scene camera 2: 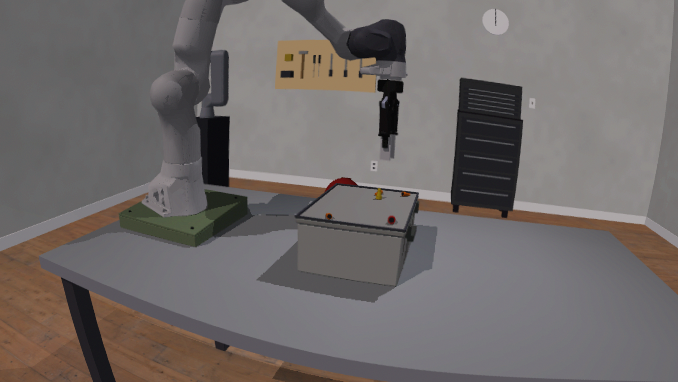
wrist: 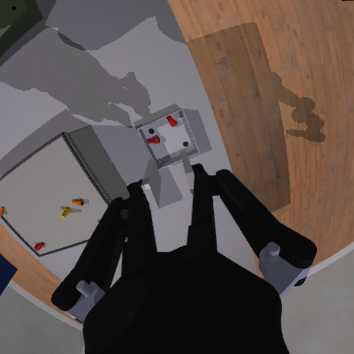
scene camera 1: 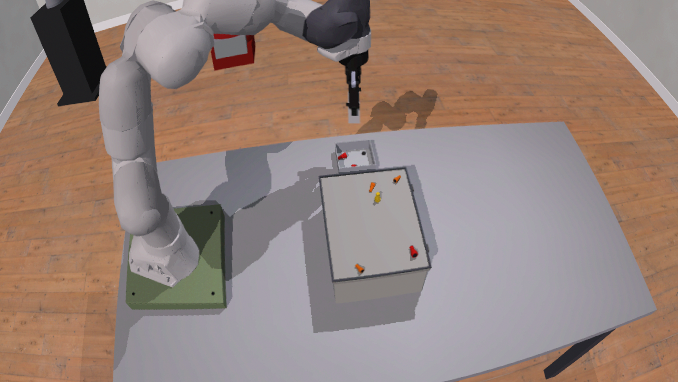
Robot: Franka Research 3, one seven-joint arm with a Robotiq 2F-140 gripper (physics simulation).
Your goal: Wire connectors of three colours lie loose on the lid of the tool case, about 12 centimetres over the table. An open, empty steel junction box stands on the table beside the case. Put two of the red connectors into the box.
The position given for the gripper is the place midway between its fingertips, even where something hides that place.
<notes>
In view: the gripper [scene camera 2: 387,158], a tool case [scene camera 1: 375,235] and a steel junction box [wrist: 172,139].
The gripper also shows in the wrist view [wrist: 169,164] and in scene camera 1 [scene camera 1: 354,117]. The tool case also shows in the wrist view [wrist: 74,165].
</notes>
